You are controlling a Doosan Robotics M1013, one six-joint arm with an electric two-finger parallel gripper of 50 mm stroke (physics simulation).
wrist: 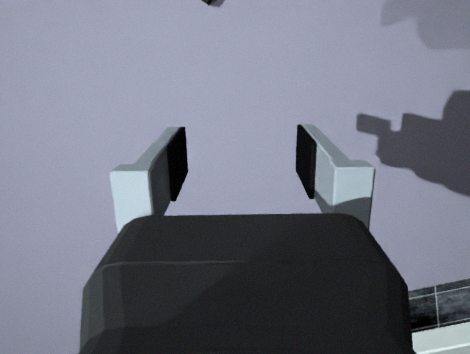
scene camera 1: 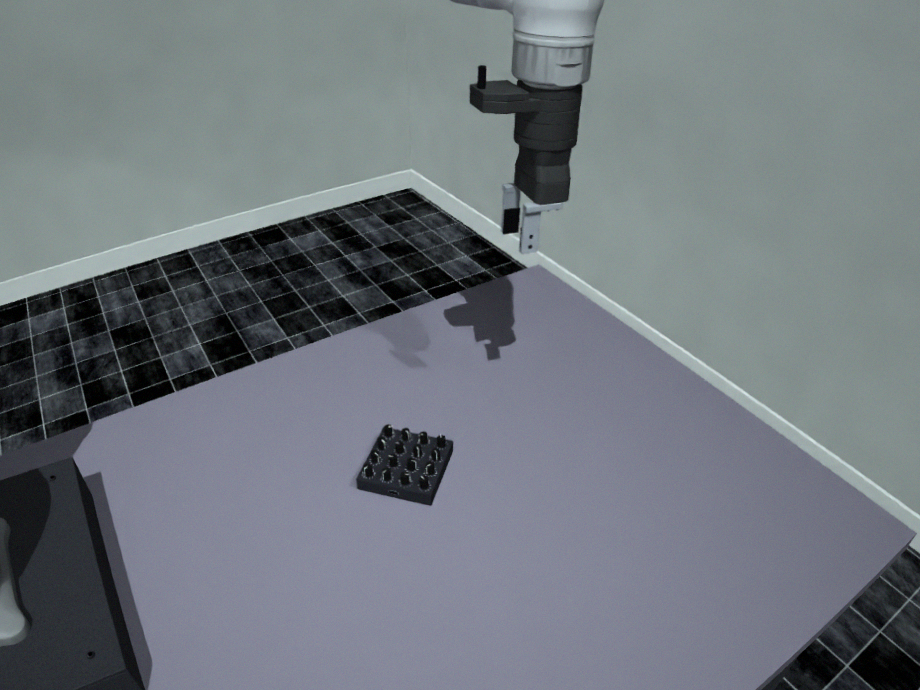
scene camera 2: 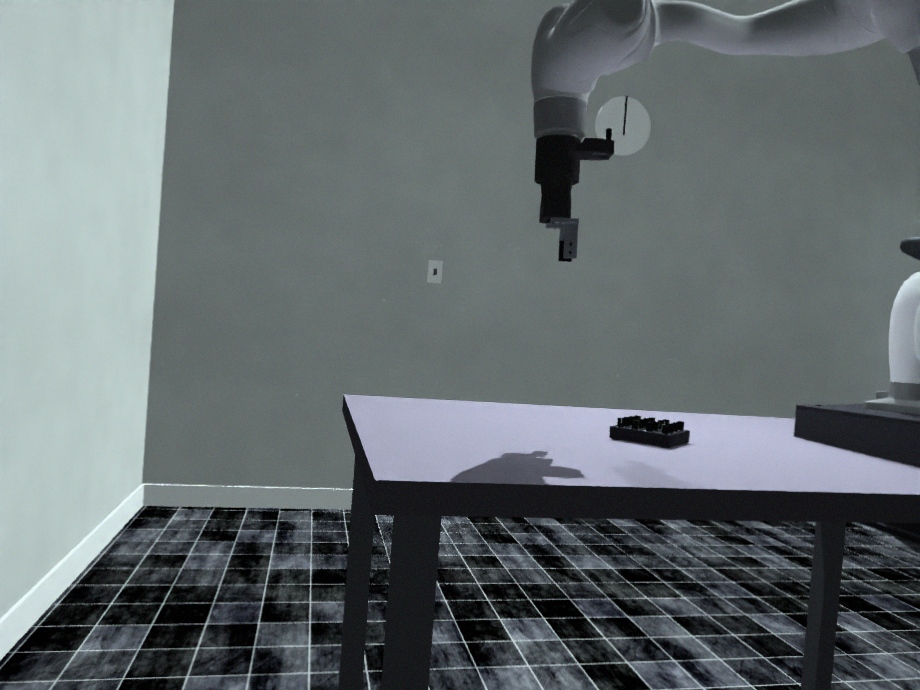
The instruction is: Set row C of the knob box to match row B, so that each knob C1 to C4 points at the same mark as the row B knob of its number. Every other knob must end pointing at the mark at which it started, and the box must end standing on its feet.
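Frame: origin at the arm's base, x right, y ahead, z up, level; millimetres.
Where they show: gripper, fingertip midpoint: (wrist: pixel 241 149) (scene camera 1: pixel 518 241) (scene camera 2: pixel 567 259).
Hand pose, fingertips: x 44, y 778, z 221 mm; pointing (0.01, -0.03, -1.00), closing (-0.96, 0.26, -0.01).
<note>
After its pixels a point has its place.
The knob box (scene camera 1: pixel 405 466) {x 57, y 584, z -62 mm} (scene camera 2: pixel 648 435) {x -1, y 622, z -67 mm} is a flat black box with rows of small black knobs on top. It sits level on the table in both scene views. In the wrist view, a small dark corner piece (wrist: pixel 212 2) {x 51, y 665, z -77 mm} shows at the top edge. The row letters and the knob pointers are too small to read. My gripper (scene camera 1: pixel 520 231) {x 44, y 778, z 221 mm} (scene camera 2: pixel 567 252) {x 44, y 778, z 221 mm} (wrist: pixel 241 149) {x 44, y 778, z 221 mm} is open and empty, fingers pointing down. It hangs high above the table, well apart from the box, towards the table's far end from the robot's base.
The lilac table (scene camera 1: pixel 594 482) {x 219, y 793, z -84 mm} (scene camera 2: pixel 445 430) {x 81, y 958, z -84 mm} (wrist: pixel 240 65) {x 38, y 742, z -84 mm} carries the box. The dark robot base block (scene camera 1: pixel 52 564) {x 5, y 129, z -8 mm} (scene camera 2: pixel 854 427) {x 13, y 179, z -39 mm} stands at the table's other end. The arm's shadow (scene camera 1: pixel 490 319) {x -185, y 917, z -84 mm} (scene camera 2: pixel 512 467) {x -206, y 937, z -84 mm} (wrist: pixel 430 135) {x -174, y 894, z -84 mm} falls on the table. Walls stand beyond the table.
</note>
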